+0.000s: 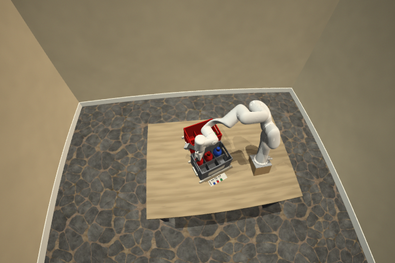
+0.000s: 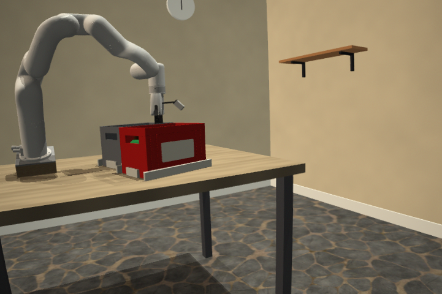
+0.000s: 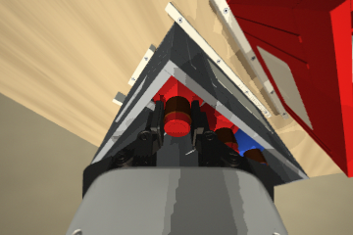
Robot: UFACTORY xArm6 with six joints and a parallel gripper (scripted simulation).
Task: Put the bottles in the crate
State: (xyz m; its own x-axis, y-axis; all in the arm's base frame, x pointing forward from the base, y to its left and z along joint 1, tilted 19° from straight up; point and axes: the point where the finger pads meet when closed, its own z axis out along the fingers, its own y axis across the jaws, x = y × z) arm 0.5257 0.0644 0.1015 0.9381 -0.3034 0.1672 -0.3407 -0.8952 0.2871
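Now: hand 10 cm past the grey crate, 8 cm above it and 1 cm to the left of it. Round my hand: white-label bottle 19 cm to the right, 7 cm below, 5 cm behind; then red crate 23 cm to the right, 8 cm below, 3 cm behind; then blue bottle 16 cm behind, 9 cm to the right, 7 cm below.
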